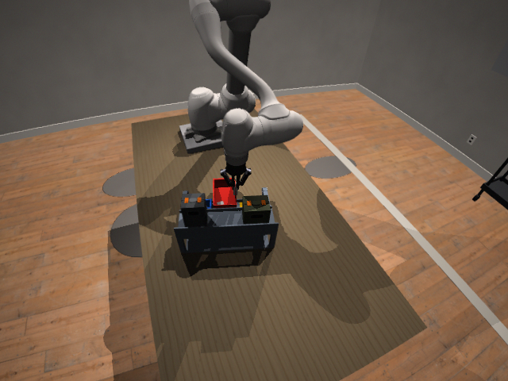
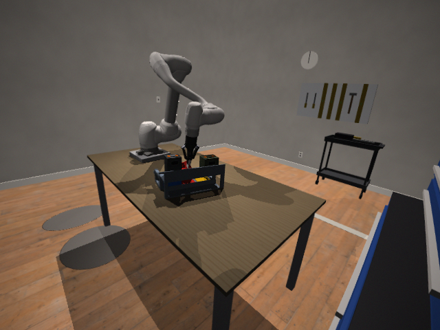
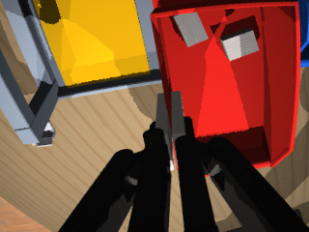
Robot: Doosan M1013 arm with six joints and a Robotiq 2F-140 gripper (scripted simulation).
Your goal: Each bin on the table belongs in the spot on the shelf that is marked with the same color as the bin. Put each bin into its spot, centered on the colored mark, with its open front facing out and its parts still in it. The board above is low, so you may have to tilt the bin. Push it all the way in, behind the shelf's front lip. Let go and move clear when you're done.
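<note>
The red bin lies 3 cm behind my hand, 4 cm to the right of it and 4 cm below it. Round my hand: green toolbox (19 cm ahead, 2 cm to the right, 5 cm above); dark box (9 cm ahead, 22 cm to the right, 6 cm above); blue bin (18 cm to the right, 6 cm below).
</note>
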